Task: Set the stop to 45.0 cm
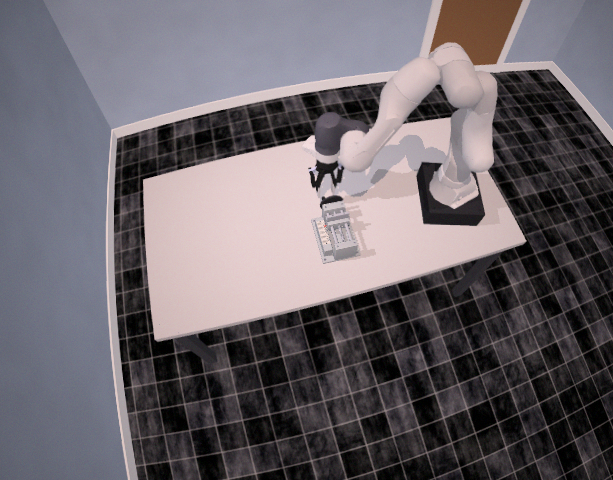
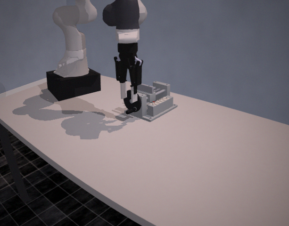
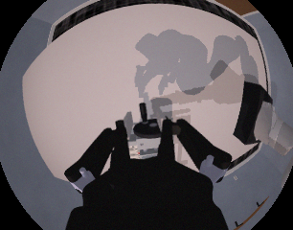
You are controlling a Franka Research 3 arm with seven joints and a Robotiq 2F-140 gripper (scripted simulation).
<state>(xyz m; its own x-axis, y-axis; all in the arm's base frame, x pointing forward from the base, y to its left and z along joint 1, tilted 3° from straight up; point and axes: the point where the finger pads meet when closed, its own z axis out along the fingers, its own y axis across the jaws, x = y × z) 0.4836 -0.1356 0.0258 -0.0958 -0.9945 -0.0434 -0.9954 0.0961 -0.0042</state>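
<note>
Right now the black handwheel is 7 cm below my hand and 2 cm to the left of it. From my hand the other things lie so: grey stop fixture (12 cm to the left, 4 cm below, 1 cm ahead).
</note>
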